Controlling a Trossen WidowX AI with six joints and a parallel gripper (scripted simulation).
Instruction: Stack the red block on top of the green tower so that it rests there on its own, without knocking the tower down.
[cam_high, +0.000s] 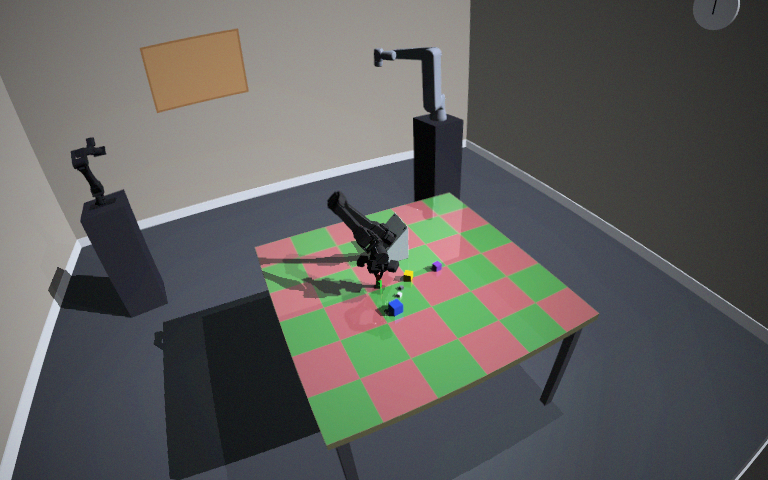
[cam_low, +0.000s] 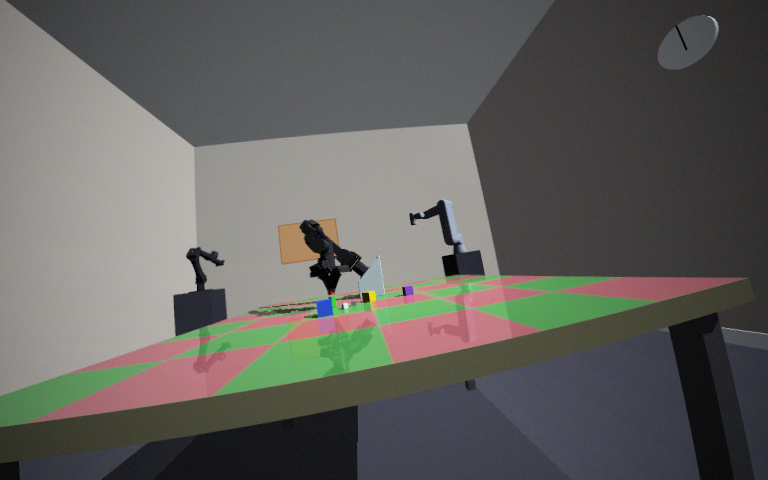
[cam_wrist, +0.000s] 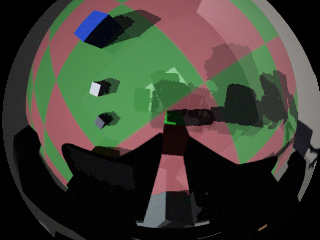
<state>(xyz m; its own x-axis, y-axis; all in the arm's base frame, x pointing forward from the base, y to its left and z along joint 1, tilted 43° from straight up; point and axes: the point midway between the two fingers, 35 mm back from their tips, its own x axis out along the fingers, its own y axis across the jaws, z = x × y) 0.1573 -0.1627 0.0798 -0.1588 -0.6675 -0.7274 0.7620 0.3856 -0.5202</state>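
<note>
My gripper tip is 11 cm short of the tiny white cube, 5 cm above it and 4 cm to the right of it. The rest, counted from my gripper tip: yellow block: 14 cm to the left, 4 cm below, 3 cm ahead; then blue block: 18 cm ahead, 3 cm to the right, 3 cm below; then red block: right at my gripper tip.
</note>
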